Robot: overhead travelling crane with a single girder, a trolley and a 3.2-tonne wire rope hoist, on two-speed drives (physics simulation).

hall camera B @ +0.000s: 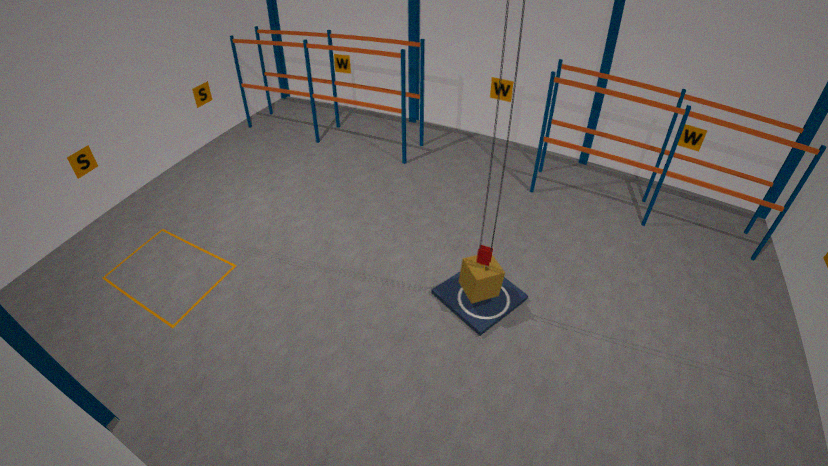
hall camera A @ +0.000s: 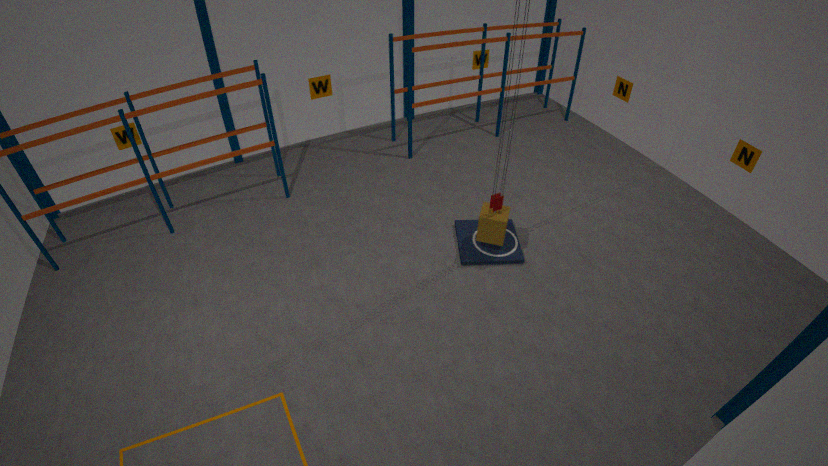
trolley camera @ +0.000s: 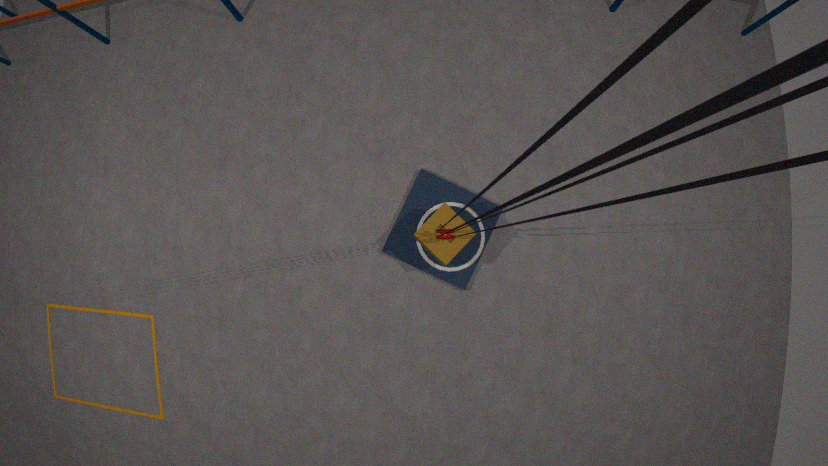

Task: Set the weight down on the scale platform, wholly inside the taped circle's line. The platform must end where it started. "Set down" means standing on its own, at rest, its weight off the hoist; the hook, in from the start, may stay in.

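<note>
The yellow weight [hall camera A: 492,228] [hall camera B: 482,284] [trolley camera: 446,252] hangs a little above the dark blue scale platform [hall camera A: 465,252] [hall camera B: 479,326] [trolley camera: 421,186], slightly tilted in the hall camera A view. The white taped circle [hall camera A: 495,255] [hall camera B: 484,317] [trolley camera: 450,269] shows around and below it. In the trolley view the weight covers much of the circle, and its left corner overlaps the line. The red hook block [hall camera A: 496,202] [hall camera B: 484,255] [trolley camera: 444,234] is right above the weight, its hook in the weight's eye. The gap under the weight is hard to judge.
A yellow outlined square [hall camera A: 202,422] [hall camera B: 204,296] [trolley camera: 157,364] is marked on the floor away from the platform. Racks with orange beams [hall camera A: 208,93] [hall camera A: 451,45] [hall camera B: 353,50] [hall camera B: 614,93] stand along the W wall. The ropes run up from the hook block.
</note>
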